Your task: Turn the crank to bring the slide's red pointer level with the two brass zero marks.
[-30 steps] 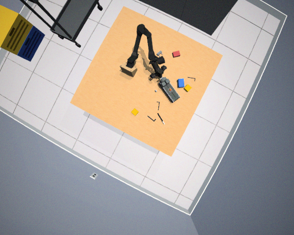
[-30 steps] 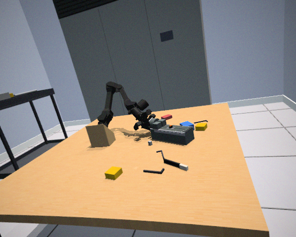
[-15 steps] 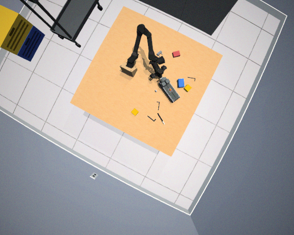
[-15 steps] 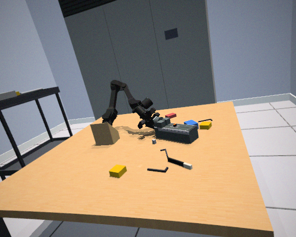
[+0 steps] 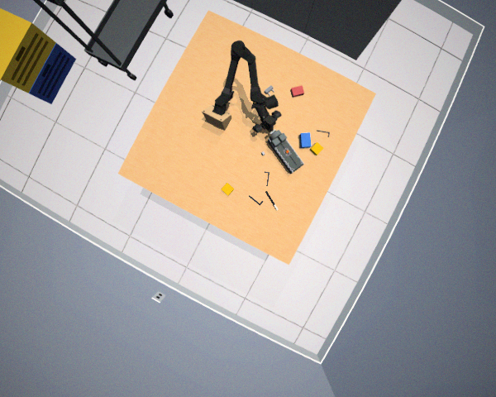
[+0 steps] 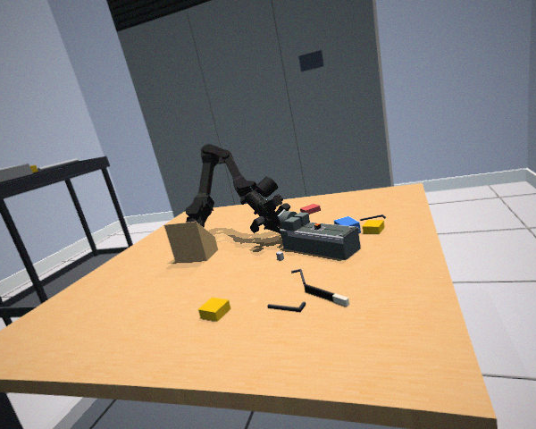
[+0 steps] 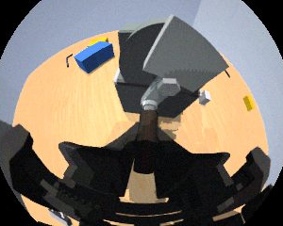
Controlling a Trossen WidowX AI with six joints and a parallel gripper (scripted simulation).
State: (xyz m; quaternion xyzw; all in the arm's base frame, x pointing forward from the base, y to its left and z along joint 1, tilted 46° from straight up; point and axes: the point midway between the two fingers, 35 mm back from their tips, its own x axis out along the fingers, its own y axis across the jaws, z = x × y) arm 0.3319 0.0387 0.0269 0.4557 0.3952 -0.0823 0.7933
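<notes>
The dark crank handle is 20 mm behind my gripper tip, 10 mm to the left of it and 30 mm above it. The rest, counted from my gripper tip: small grey cube 140 mm to the right, 20 mm below; blue block 220 mm ahead, 40 mm to the left, 10 mm below; red pointer 140 mm ahead, 90 mm to the right, 50 mm above.
</notes>
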